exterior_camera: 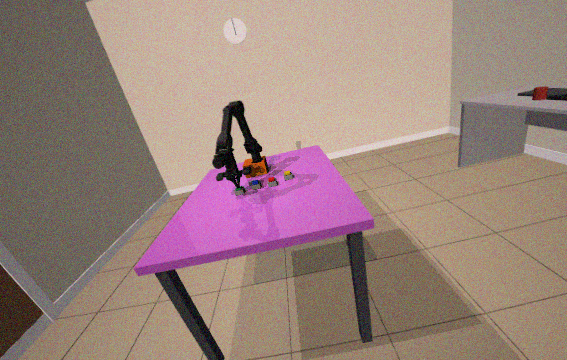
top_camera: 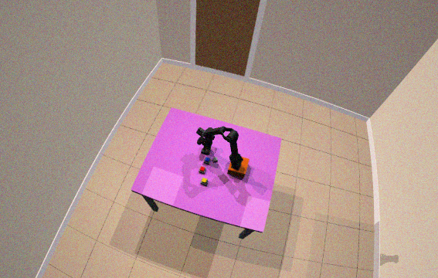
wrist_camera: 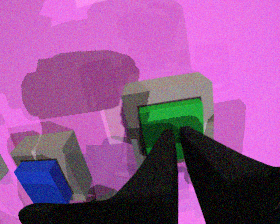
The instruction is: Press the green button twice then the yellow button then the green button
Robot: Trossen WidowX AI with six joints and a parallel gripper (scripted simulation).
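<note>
Right now the green button is 10 mm below my gripper tip. Also, from my gripper tip: red button (50 mm behind, 180 mm to the left, 10 mm below); yellow button (110 mm behind, 260 mm to the left, 10 mm below); blue button (40 mm behind, 90 mm to the left, 10 mm below).
</note>
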